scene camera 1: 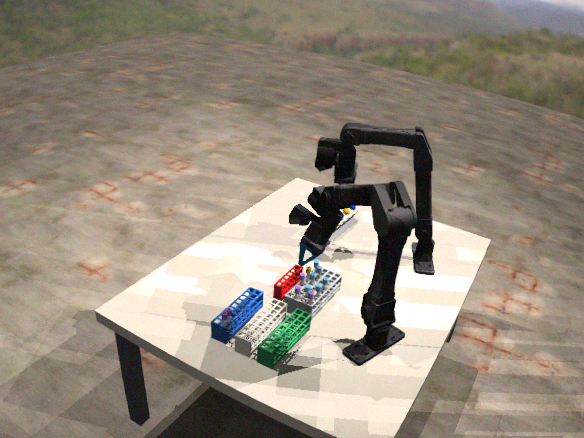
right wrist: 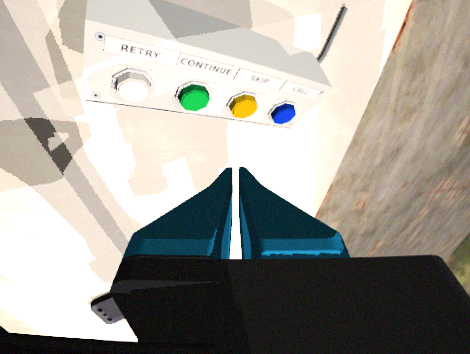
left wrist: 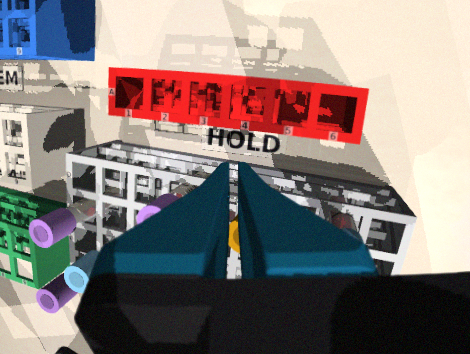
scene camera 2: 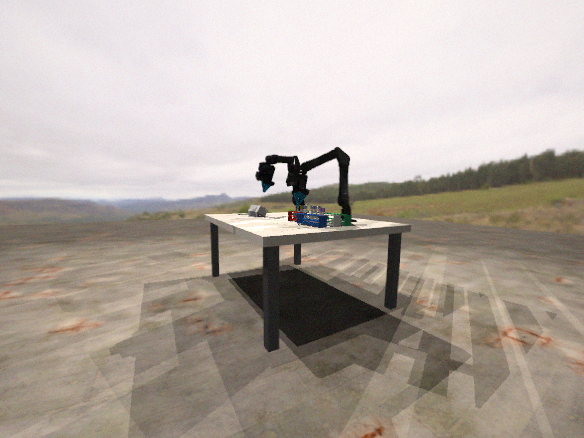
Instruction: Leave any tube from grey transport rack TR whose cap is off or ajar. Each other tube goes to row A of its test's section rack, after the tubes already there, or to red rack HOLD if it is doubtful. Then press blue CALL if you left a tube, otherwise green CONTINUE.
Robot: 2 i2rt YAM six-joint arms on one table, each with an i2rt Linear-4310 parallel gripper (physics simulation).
Scene:
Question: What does the right gripper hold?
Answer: Nothing.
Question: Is the right gripper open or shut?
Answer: Shut.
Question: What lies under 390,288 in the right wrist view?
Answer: The right gripper.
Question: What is the left gripper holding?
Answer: Nothing.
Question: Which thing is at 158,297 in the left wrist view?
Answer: The left gripper.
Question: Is the left gripper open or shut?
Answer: Shut.

